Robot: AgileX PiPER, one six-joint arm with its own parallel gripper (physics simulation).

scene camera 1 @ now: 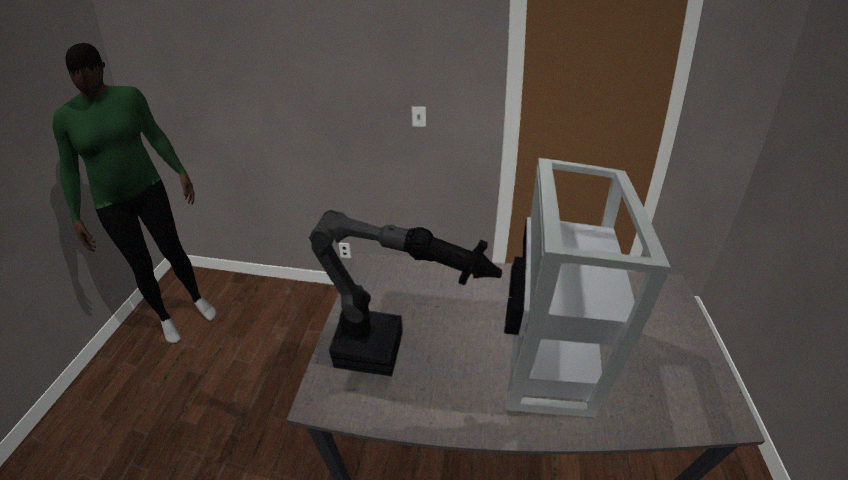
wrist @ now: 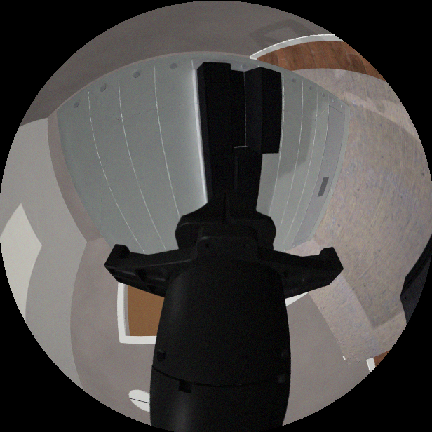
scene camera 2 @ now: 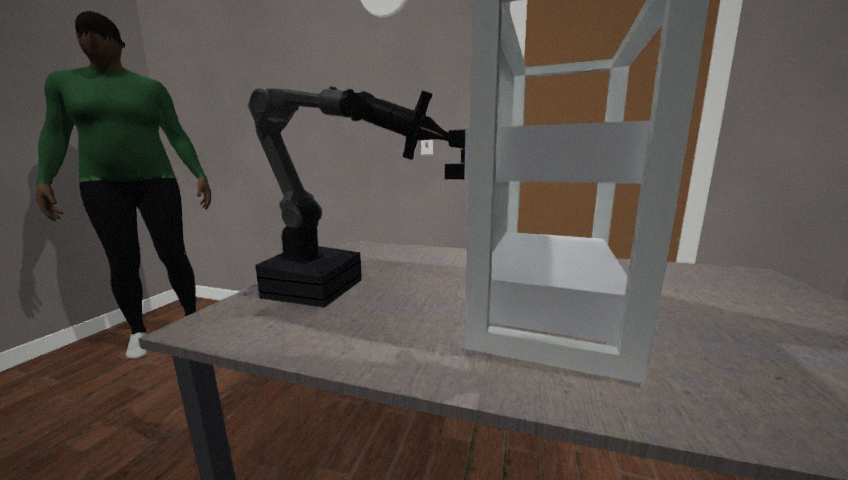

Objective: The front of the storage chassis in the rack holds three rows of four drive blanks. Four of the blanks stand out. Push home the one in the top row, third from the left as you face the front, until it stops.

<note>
I see my gripper [scene camera 2: 451, 138] and a grey rack [scene camera 2: 574, 286].
The grey rack shows as well in scene camera 1 [scene camera 1: 570, 291] and in the wrist view [wrist: 278, 139]. My gripper also shows in scene camera 1 [scene camera 1: 500, 273] and in the wrist view [wrist: 225, 197].
</note>
